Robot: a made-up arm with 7 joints.
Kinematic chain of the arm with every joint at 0, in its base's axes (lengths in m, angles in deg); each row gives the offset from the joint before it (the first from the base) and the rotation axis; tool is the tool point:
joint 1: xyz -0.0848 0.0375 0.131 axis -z
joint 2: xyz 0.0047 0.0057 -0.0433 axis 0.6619 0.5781 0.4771
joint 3: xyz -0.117 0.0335 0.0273 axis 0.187 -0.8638 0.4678
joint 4: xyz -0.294 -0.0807 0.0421 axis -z
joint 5: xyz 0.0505 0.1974 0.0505 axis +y
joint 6: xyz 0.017 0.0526 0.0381 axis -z
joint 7: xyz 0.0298 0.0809 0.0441 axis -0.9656 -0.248 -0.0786
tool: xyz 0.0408 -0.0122 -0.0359
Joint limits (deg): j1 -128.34..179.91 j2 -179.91..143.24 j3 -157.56..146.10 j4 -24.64..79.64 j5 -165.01..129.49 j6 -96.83..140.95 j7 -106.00..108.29
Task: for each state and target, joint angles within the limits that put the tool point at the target. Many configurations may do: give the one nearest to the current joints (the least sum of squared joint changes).
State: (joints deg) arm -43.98 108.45 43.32 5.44 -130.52 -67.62 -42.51
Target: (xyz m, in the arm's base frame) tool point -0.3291 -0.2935 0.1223
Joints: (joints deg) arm -56.99 62.22 84.59 -6.94 -121.68 -92.31 -45.09
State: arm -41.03 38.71 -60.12 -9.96 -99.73 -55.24 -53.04
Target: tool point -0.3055 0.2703 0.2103
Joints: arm -33.72 17.59 -77.48 17.62 -102.72 -53.86 -52.67
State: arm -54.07 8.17 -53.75 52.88 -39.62 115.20 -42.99
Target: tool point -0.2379 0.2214 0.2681
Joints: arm -25.79 -25.25 -61.02 19.73 -54.66 112.88 -40.55
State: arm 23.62 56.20 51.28 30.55 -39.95 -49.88 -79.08
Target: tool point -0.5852 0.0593 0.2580
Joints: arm 13.33 55.07 58.18 3.08 -38.66 -53.31 -82.79
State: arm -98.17 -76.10 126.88 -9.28 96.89 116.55 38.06
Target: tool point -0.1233 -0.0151 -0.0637
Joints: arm -71.03 -28.20 120.68 14.10 91.90 85.31 51.03
